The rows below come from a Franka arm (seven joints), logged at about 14 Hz.
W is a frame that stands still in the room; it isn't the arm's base.
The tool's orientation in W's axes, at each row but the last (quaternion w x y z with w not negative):
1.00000, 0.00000, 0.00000, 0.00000
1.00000, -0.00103, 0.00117, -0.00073
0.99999, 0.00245, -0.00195, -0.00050
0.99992, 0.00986, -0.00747, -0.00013
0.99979, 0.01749, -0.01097, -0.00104
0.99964, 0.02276, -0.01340, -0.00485
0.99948, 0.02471, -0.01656, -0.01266
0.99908, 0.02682, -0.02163, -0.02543
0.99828, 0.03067, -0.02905, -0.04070
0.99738, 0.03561, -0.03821, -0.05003
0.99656, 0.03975, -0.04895, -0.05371
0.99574, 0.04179, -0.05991, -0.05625
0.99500, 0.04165, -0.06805, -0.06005
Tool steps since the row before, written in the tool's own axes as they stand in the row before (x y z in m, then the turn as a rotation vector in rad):
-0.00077, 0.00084, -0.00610, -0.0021, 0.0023, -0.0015
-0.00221, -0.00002, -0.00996, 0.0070, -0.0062, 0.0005
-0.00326, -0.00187, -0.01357, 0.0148, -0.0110, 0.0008
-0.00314, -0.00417, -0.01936, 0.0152, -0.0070, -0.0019
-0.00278, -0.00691, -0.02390, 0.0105, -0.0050, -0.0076
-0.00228, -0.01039, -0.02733, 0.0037, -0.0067, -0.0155
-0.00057, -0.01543, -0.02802, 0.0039, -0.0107, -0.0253
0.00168, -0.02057, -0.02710, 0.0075, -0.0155, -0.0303
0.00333, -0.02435, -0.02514, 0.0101, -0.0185, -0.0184
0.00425, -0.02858, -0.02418, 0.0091, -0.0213, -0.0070
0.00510, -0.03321, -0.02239, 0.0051, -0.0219, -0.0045
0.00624, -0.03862, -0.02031, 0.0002, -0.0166, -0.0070
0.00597, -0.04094, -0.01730, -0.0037, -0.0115, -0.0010
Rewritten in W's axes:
-0.00077, 0.00084, -0.00610, -0.0021, 0.0023, -0.0015
-0.00223, -0.00004, -0.00995, 0.0070, -0.0062, 0.0005
-0.00321, -0.00180, -0.01359, 0.0148, -0.0110, 0.0008
-0.00285, -0.00379, -0.01948, 0.0152, -0.0070, -0.0018
-0.00227, -0.00606, -0.02418, 0.0107, -0.0048, -0.0075
-0.00164, -0.00912, -0.02783, 0.0041, -0.0060, -0.0157
0.00000, -0.01402, -0.02876, 0.0045, -0.0095, -0.0257
0.00186, -0.01918, -0.02809, 0.0081, -0.0143, -0.0308
0.00290, -0.02302, -0.02641, 0.0097, -0.0182, -0.0190
0.00337, -0.02718, -0.02588, 0.0075, -0.0216, -0.0079
0.00390, -0.03182, -0.02454, 0.0032, -0.0219, -0.0058
0.00454, -0.03742, -0.02285, -0.0007, -0.0159, -0.0084
0.00364, -0.03996, -0.02003, -0.0048, -0.0108, -0.0025

